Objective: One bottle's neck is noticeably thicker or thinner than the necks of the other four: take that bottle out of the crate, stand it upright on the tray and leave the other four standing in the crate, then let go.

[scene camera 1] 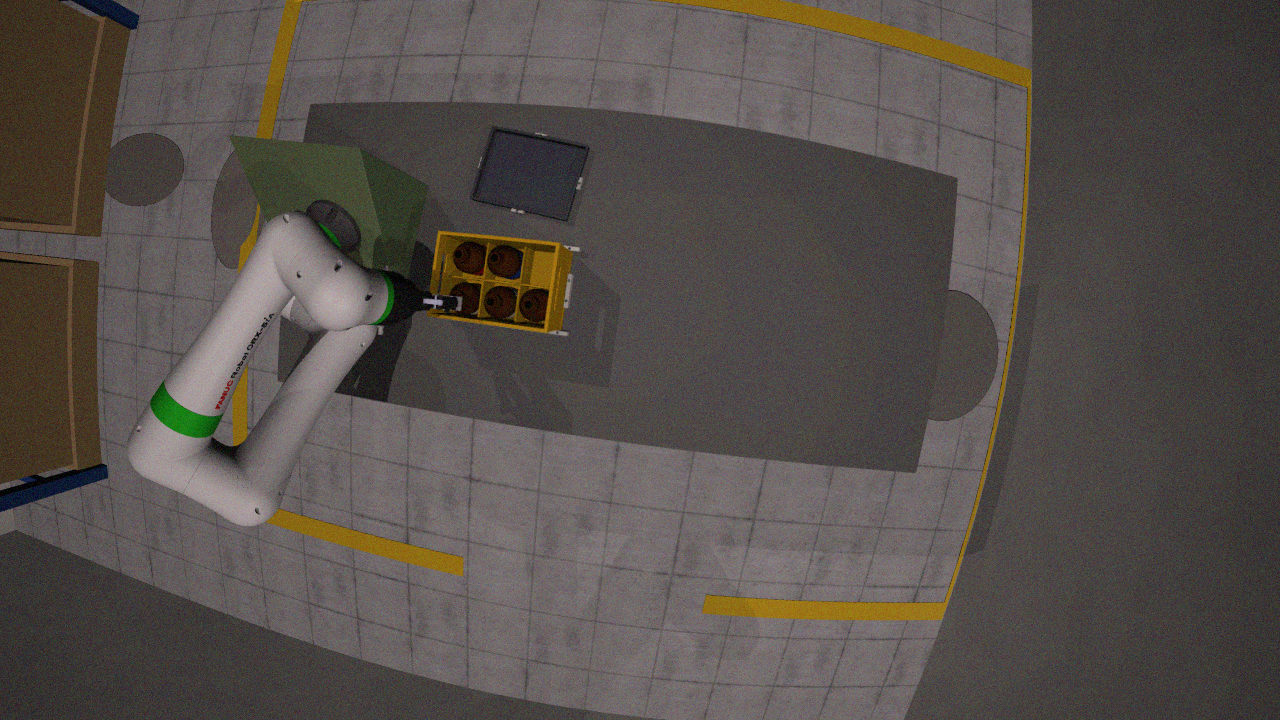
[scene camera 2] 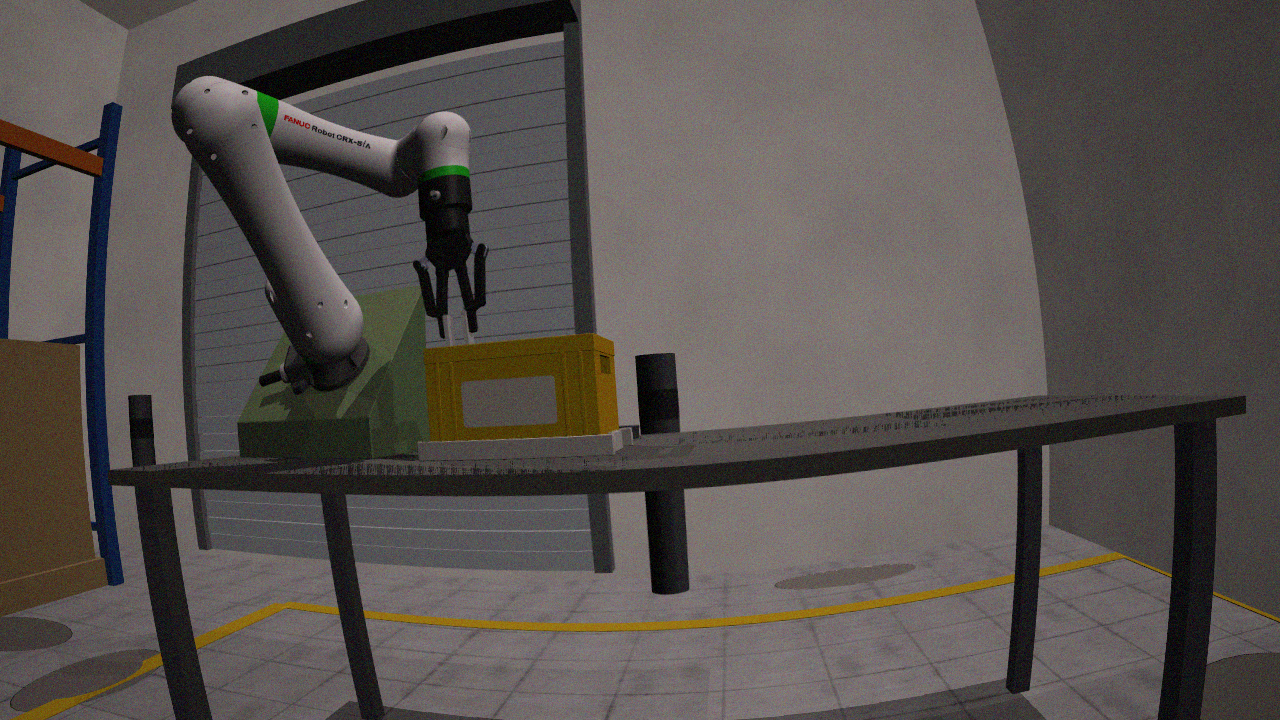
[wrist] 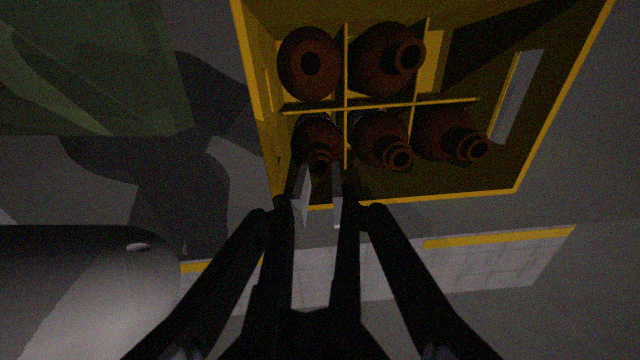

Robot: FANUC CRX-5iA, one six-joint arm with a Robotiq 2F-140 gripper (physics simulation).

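Places are measured from the arm's base along level axes (x ahead, y left, z up), in centimetres.
Pixels of known places: gripper, fingertip midpoint: [scene camera 1: 453,303] [wrist: 321,175]; arm's base, origin of the base link: [scene camera 1: 334,225] [scene camera 2: 338,364].
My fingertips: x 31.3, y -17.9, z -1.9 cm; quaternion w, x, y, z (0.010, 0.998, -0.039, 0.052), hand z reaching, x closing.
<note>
Ahead of a thing's pixels: the offset from my fingertips to its top centre. "spot": to the spot under its first point. Level surfaces: height alone.
The yellow crate @(dx +8.8, dy +4.9, dz +1.7 cm) [scene camera 1: 501,237] [scene camera 2: 586,385] [wrist: 248,60] holds five brown bottles. My gripper [scene camera 1: 456,304] [scene camera 2: 458,338] [wrist: 321,175] points down and is shut on the neck of the front-left bottle @(dx +0.1, dy +1.1, dz +0.5 cm) [scene camera 1: 465,293] [wrist: 316,134], which sits upright in its corner compartment. Its mouth looks narrower in the wrist view than the others'. Beside it stand the front-middle bottle @(dx +8.7, dy +0.4, dz +0.5 cm) [scene camera 1: 499,301] [wrist: 377,137] and front-right bottle @(dx +17.0, dy -0.1, dz +0.5 cm) [scene camera 1: 534,305] [wrist: 442,131]. Behind are the back-left bottle @(dx +0.8, dy +10.5, dz +0.5 cm) [scene camera 1: 469,257] [wrist: 307,82] and back-middle bottle @(dx +9.1, dy +9.6, dz +0.5 cm) [scene camera 1: 504,261] [wrist: 372,65]. The dark tray @(spot: dx +13.7, dy +33.0, dz -15.3 cm) [scene camera 1: 537,170] has no bottle on it.
Yellow dividers @(dx +4.9, dy +9.8, dz -6.5 cm) [wrist: 346,65] separate the bottles, and the back-right compartment is empty. The green sloped pedestal [scene camera 1: 313,170] [scene camera 2: 393,358] [wrist: 90,65] carries the arm at the crate's left. The crate's walls rise around the bottles. The grey table @(dz -15.8 cm) [scene camera 1: 760,295] [scene camera 2: 895,438] extends right.
</note>
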